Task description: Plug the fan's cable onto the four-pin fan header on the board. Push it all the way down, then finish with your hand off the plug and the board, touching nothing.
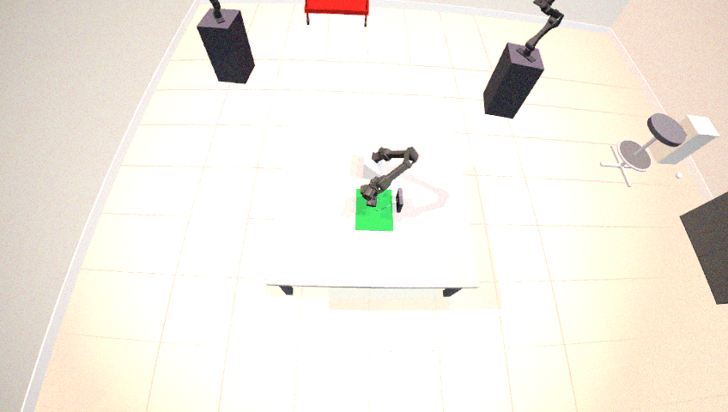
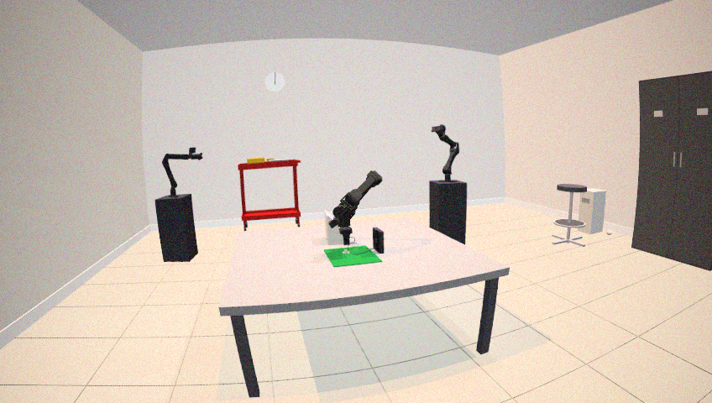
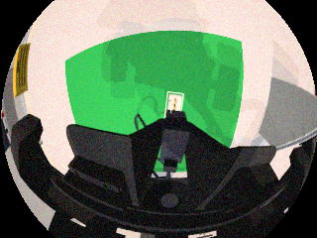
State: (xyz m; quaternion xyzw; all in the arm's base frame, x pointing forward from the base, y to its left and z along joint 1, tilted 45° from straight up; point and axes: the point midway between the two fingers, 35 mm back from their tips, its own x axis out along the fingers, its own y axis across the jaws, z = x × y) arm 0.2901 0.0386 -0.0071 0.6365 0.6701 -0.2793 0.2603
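Right now the white four-pin header is 60 mm below my gripper tip. The rest, counted from my gripper tip: dark fan plug (10 mm to the left, 10 mm above); green board (70 mm below, 40 mm ahead, 20 mm to the left); black fan (170 mm to the left, 20 mm behind).
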